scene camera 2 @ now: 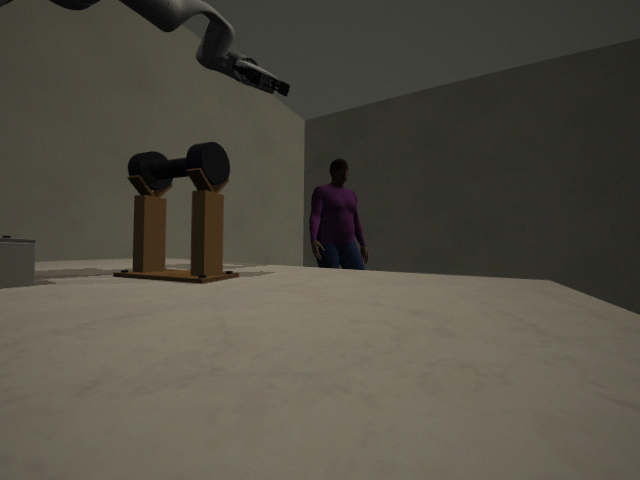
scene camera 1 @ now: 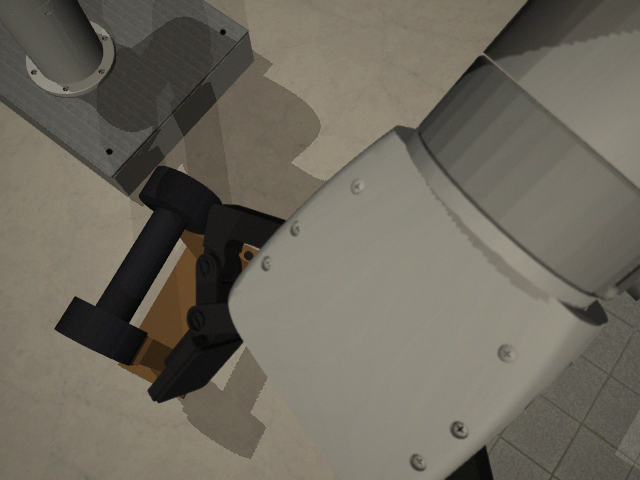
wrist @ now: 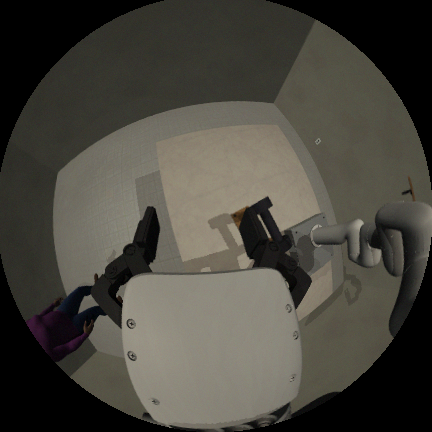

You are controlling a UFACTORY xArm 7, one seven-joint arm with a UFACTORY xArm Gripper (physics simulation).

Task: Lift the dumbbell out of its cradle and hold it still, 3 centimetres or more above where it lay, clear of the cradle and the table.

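Places are measured from the arm's base along level axes (x ahead, y left, z up), in metres.
Pixels of known places: gripper, fingertip midpoint: [scene camera 2: 273, 84] [scene camera 1: 228, 477] [wrist: 200, 217]; arm's base at its link origin: [scene camera 1: 72, 59] [wrist: 316, 235].
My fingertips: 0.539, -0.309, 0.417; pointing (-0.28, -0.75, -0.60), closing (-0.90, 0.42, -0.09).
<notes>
For each thing: its top centre in the pictures, then the offset to it from my fingertips, as dx, dy, dz. Level surfaces: height alone.
- black dumbbell at its top centre: [scene camera 1: 130, 252] [scene camera 2: 179, 149] [wrist: 276, 224] -0.211, +0.088, -0.240
- brown cradle at its top centre: [scene camera 1: 148, 268] [scene camera 2: 178, 177] [wrist: 268, 226] -0.211, +0.088, -0.297
- pale table at its surface level: dz -0.497
A black dumbbell [scene camera 1: 141, 263] [scene camera 2: 209, 162] [wrist: 271, 226] lies level in its cradle, a head on each of the two V-shaped rests. The brown cradle [scene camera 1: 173, 299] [scene camera 2: 207, 235] [wrist: 238, 216] has two upright posts on a flat base. My gripper [scene camera 2: 282, 88] [wrist: 200, 217] is open and empty. In scene camera 2 it hangs higher than the dumbbell and to its right. In the wrist view the dumbbell shows beside and beyond the right finger, outside the gap between the fingers. In scene camera 1 one finger shows in front of part of the cradle; the other is hidden.
The grey base plate [scene camera 1: 155, 67] [scene camera 2: 15, 262] [wrist: 307, 232] of the arm is beside the dumbbell on the pale table [scene camera 1: 46, 248] [scene camera 2: 361, 361] [wrist: 220, 165]. A person [scene camera 2: 338, 217] [wrist: 55, 327] in a purple top stands beyond the table.
</notes>
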